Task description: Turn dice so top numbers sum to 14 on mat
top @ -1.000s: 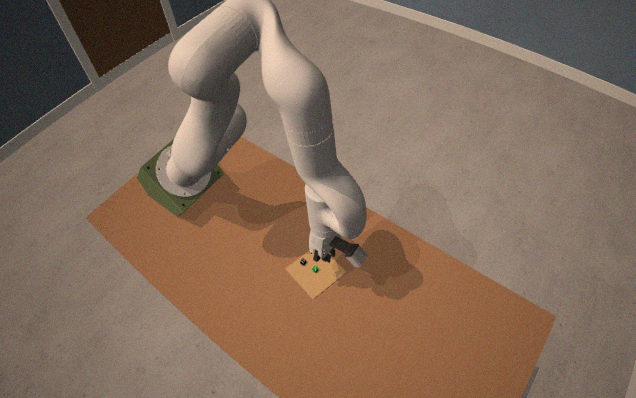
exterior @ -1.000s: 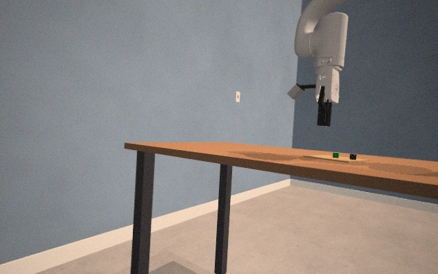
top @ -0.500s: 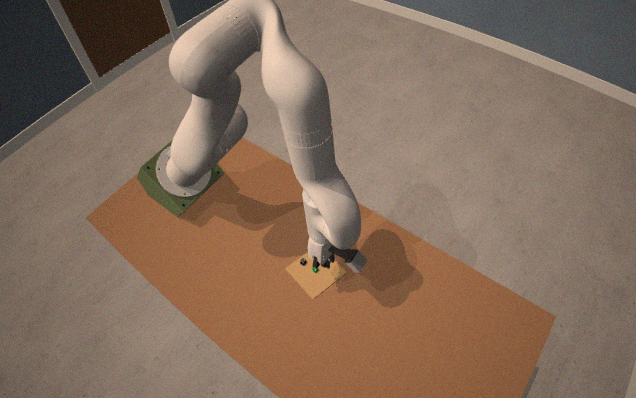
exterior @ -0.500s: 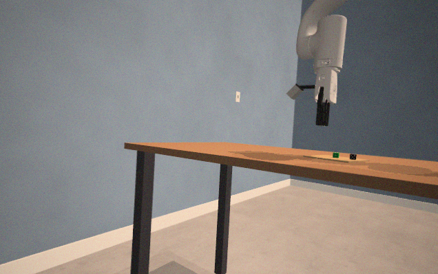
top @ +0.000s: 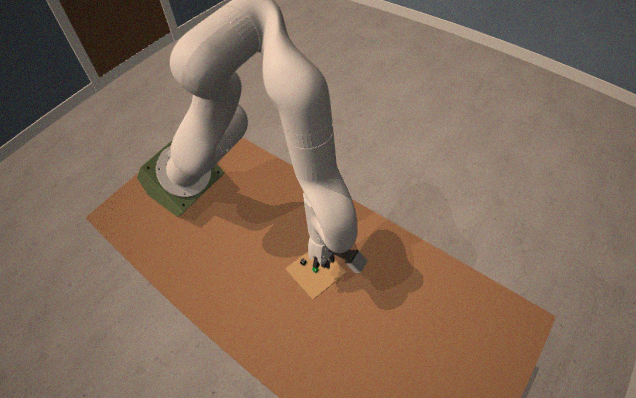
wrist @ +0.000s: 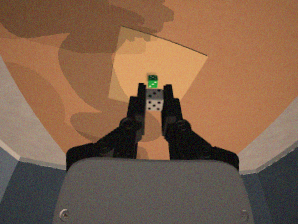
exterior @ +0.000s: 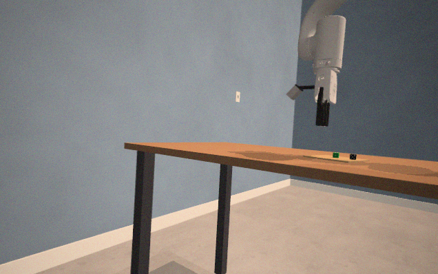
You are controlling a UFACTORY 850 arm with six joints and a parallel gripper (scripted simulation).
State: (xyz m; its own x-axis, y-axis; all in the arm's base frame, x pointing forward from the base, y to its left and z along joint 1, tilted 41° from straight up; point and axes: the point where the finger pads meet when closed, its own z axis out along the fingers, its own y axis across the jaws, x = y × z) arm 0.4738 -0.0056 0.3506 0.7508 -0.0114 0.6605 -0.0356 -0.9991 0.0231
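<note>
The green die is 11 cm below my hand and 5 cm behind it. The rest, counted from my hand: white die 1 cm below; then black die 11 cm below, 9 cm behind; then mat 12 cm below, 5 cm behind.
</note>
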